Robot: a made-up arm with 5 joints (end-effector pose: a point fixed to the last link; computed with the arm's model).
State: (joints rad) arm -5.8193 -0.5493 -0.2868 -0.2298 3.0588
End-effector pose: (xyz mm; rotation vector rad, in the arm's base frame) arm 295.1 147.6 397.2 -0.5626 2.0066 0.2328
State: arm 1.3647 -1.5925 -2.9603 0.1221 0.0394
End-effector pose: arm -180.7 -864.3 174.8 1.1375 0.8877 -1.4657
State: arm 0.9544 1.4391 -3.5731 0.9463 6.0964
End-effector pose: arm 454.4 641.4 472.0 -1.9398 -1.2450 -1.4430
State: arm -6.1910 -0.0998 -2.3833 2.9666 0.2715
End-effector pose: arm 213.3 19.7 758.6 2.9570 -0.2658 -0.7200
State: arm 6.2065 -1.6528 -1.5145 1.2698 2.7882
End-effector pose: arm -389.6 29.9 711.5 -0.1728 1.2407 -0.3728
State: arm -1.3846 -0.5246 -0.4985 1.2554 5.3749
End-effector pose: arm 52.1 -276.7 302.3 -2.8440 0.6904 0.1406
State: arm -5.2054 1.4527 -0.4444 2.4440 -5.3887
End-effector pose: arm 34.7 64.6 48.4 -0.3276 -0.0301 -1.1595
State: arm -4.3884 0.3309 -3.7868 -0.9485 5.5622
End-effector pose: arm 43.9 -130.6 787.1 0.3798 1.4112 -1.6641
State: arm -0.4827 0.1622 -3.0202 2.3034 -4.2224
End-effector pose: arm 260.5 -136.5 866.7 -0.7945 2.5772 -0.5408
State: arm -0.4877 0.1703 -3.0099 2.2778 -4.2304
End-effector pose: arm 268.7 -142.5 866.2 -0.7971 2.5717 -0.5509
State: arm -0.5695 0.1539 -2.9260 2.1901 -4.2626
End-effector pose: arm 272.6 -174.5 868.4 -0.7329 2.5901 -0.6031
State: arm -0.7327 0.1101 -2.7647 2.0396 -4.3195
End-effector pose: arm 261.0 -234.9 869.7 -0.5963 2.6343 -0.7004
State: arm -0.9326 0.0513 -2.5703 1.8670 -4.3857
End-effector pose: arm 225.0 -303.3 864.9 -0.4225 2.6908 -0.8157
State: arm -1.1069 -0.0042 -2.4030 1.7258 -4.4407
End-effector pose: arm 176.5 -352.7 855.7 -0.2643 2.7412 -0.9111
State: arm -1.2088 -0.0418 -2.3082 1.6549 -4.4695
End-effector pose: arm 141.1 -372.7 849.4 -0.1653 2.7721 -0.9603
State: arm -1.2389 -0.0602 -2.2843 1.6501 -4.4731
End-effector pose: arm 128.1 -371.7 849.1 -0.1290 2.7834 -0.9674
